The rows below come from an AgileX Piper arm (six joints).
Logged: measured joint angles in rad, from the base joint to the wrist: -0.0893, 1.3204, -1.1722, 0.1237, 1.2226, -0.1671; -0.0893, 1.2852, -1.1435, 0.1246, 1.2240, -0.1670; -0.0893, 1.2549, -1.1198, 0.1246, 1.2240, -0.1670; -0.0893, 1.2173, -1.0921, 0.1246, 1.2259, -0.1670; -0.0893, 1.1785, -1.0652, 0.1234, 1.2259, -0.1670; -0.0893, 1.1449, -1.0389, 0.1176, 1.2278, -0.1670; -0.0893, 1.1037, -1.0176, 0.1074, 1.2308, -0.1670; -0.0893, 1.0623, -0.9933, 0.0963, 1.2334, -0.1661; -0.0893, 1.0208, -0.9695, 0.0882, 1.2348, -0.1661; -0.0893, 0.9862, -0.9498, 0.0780, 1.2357, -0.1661; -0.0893, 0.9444, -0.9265, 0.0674, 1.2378, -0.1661; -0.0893, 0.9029, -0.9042, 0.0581, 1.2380, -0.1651; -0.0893, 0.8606, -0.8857, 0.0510, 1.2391, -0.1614; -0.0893, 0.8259, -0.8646, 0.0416, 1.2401, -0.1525; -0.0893, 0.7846, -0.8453, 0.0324, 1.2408, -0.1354; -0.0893, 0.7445, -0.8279, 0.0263, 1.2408, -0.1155; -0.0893, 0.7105, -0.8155, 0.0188, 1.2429, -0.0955; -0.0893, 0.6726, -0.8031, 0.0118, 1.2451, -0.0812; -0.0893, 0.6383, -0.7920, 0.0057, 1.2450, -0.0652; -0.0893, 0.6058, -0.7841, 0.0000, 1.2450, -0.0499
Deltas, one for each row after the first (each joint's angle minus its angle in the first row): 0.0000, -0.0352, 0.0287, 0.0009, 0.0014, 0.0001; 0.0000, -0.0655, 0.0524, 0.0009, 0.0014, 0.0001; 0.0000, -0.1031, 0.0801, 0.0009, 0.0033, 0.0001; 0.0000, -0.1419, 0.1070, -0.0003, 0.0033, 0.0001; 0.0000, -0.1755, 0.1333, -0.0061, 0.0052, 0.0001; 0.0000, -0.2167, 0.1546, -0.0163, 0.0082, 0.0001; 0.0000, -0.2581, 0.1789, -0.0274, 0.0108, 0.0010; 0.0000, -0.2996, 0.2027, -0.0355, 0.0122, 0.0010; 0.0000, -0.3342, 0.2224, -0.0457, 0.0131, 0.0010; 0.0000, -0.3760, 0.2457, -0.0563, 0.0152, 0.0010; 0.0000, -0.4175, 0.2680, -0.0656, 0.0154, 0.0020; 0.0000, -0.4598, 0.2865, -0.0727, 0.0165, 0.0057; 0.0000, -0.4945, 0.3076, -0.0821, 0.0175, 0.0146; 0.0000, -0.5358, 0.3269, -0.0913, 0.0182, 0.0317; 0.0000, -0.5759, 0.3443, -0.0974, 0.0182, 0.0516; 0.0000, -0.6099, 0.3567, -0.1049, 0.0203, 0.0716; 0.0000, -0.6478, 0.3691, -0.1119, 0.0225, 0.0859; 0.0000, -0.6821, 0.3802, -0.1180, 0.0224, 0.1019; 0.0000, -0.7146, 0.3881, -0.1237, 0.0224, 0.1172
